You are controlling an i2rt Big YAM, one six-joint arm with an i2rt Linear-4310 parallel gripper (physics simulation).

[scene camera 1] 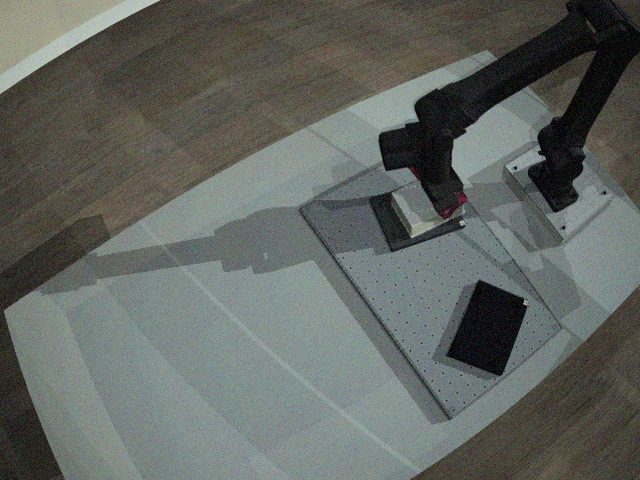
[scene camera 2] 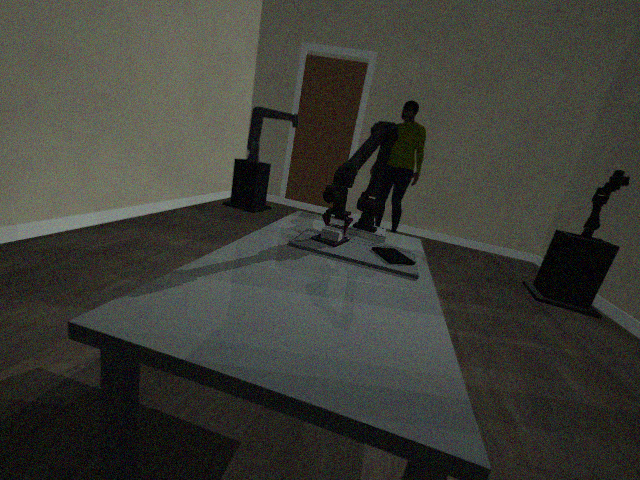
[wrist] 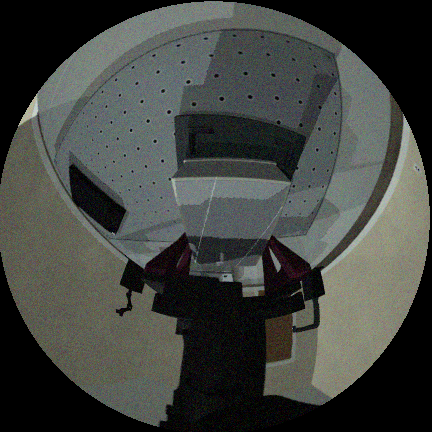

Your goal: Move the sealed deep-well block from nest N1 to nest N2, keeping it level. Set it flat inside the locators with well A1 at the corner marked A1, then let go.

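Places are measured from the arm's base along level axes (x down, y back, z left), in centimetres.
Pixels of known places: gripper, fingertip midpoint: (scene camera 1: 436,200) (wrist: 227,230); arm's base at its link origin: (scene camera 1: 552,186) (scene camera 2: 364,228) (wrist: 200,278).
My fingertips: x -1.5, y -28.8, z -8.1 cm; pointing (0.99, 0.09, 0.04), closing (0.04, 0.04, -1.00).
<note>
Ahead of a thing's pixels: the offset from my fingertips to its middle. Level surfaces: height alone.
The pale sealed block {dz -0.1, dx -0.3, dy -1.7 cm} (scene camera 1: 416,204) (scene camera 2: 330,234) (wrist: 232,210) is between the red fingers of my gripper (scene camera 1: 439,198) (scene camera 2: 337,223) (wrist: 227,230), which is shut on it. The block looks roughly level over a dark nest {dz -0.6, dx +2.5, dy -3.6 cm} (scene camera 1: 383,222) (scene camera 2: 338,242) (wrist: 240,132). The nest's far part shows beyond the block in the wrist view; any gap beneath the block is hard to judge. The other nest {dz +27.7, dx +2.5, dy -2.9 cm} (scene camera 1: 488,328) (scene camera 2: 392,255) (wrist: 95,200) is black, turned at an angle, with a small white mark at one corner in scene camera 1. Nest labels and well A1 are not legible.
Both nests are on a perforated board {dz +12.0, dx +4.0, dy -6.0 cm} (scene camera 1: 413,289) (wrist: 260,65). The arm's pale base plate (scene camera 1: 584,214) (scene camera 2: 379,237) is beside the board. A person (scene camera 2: 408,144) stands behind the table {dx +4.7 cm} (scene camera 2: 310,335). Two other arms stand on dark pedestals (scene camera 2: 250,183) (scene camera 2: 576,268) away from the table.
</note>
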